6 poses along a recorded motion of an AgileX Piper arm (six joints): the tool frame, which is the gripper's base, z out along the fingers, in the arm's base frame.
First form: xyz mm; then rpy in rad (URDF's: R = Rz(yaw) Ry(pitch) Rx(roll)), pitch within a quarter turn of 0, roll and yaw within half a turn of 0.
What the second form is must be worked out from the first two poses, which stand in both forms.
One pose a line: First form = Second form
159 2 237 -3.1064 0.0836 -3.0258 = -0.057 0.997 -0.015 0.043 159 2 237
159 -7 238 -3.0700 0.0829 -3.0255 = -0.056 0.997 -0.033 0.043 159 -7 238
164 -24 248 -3.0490 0.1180 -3.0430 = -0.046 0.996 -0.043 0.061 164 -24 248
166 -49 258 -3.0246 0.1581 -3.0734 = -0.029 0.995 -0.056 0.081 166 -49 258
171 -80 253 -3.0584 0.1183 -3.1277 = -0.004 0.997 -0.041 0.059 171 -80 253
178 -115 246 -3.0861 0.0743 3.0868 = 0.028 0.999 -0.029 0.036 178 -115 246
